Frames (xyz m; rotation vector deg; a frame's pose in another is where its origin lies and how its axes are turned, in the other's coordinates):
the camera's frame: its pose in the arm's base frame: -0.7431 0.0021 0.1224 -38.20 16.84 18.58
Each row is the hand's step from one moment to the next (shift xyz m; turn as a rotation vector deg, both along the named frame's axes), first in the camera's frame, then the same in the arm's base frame.
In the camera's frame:
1: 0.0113 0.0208 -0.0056 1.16 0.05 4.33
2: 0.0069 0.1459 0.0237 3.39 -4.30 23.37
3: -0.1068 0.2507 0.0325 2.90 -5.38 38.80
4: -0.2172 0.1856 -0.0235 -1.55 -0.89 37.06
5: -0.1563 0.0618 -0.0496 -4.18 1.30 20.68
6: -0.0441 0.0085 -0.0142 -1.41 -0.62 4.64
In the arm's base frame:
1: 0.0014 0.0140 -0.0198 1.73 3.05 2.79
2: -0.0459 0.1245 -0.0655 8.50 12.53 18.63
3: -0.1881 0.1851 -0.0752 10.96 21.56 30.95
4: -0.2725 0.0791 -0.0407 4.91 22.88 28.79
5: -0.1738 -0.0172 -0.0141 -0.97 13.44 16.29
6: -0.0456 -0.0116 0.0008 -0.30 2.25 4.33

